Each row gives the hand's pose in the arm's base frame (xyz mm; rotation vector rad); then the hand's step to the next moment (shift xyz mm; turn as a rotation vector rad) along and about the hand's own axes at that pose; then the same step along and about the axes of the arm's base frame.
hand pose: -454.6 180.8 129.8 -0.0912 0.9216 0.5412
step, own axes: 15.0 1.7 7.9 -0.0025 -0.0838 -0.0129
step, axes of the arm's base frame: 12.2 9.9 -6.6 0.0297 -0.0772 -0.0186
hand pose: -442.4 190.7 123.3 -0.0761 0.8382 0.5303
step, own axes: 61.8 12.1 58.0 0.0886 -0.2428 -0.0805
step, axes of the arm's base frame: 68.0 51.9 -4.0 0.1088 -0.1954 -0.1526
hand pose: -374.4 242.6 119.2 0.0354 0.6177 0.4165
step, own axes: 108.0 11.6 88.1 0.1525 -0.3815 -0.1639
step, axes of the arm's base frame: 125.3 60.7 13.9 0.1594 -0.3052 -0.2777
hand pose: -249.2 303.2 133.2 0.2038 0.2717 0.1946
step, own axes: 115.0 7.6 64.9 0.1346 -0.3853 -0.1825
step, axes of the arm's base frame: 125.9 21.1 34.7 0.1378 -0.3095 -0.2917
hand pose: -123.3 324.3 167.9 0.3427 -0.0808 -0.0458
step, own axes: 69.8 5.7 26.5 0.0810 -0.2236 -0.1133
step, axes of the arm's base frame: 67.4 -7.6 31.8 0.0835 -0.1773 -0.1760
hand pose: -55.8 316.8 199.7 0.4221 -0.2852 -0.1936
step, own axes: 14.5 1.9 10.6 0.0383 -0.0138 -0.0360
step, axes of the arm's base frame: 10.6 -5.8 13.4 0.0456 -0.0082 -0.0285
